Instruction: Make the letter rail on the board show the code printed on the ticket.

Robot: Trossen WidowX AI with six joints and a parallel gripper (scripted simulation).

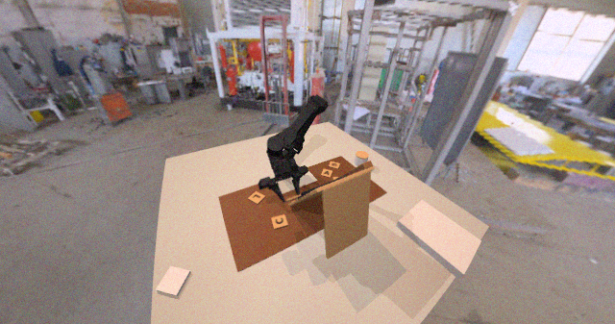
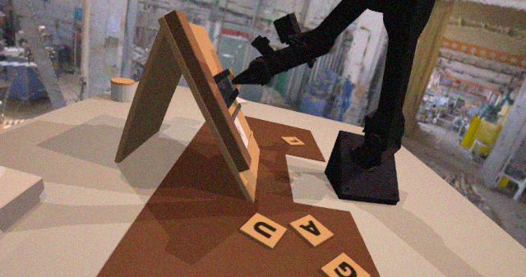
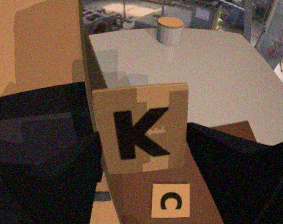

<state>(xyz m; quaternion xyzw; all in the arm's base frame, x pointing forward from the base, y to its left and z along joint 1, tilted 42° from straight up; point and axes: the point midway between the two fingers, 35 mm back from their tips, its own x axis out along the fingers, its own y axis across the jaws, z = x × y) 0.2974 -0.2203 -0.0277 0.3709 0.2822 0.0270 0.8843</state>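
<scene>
My gripper tip is now 30 mm past the white ticket, 160 mm to the right of it and 80 mm above it. The rest, counted from my gripper tip: brown mat 130 mm behind, 160 mm to the left, 170 mm below; then letter tile 70 mm behind, 360 mm to the left, 160 mm below; then white pad 50 mm behind, 440 mm to the right, 160 mm below.
</scene>
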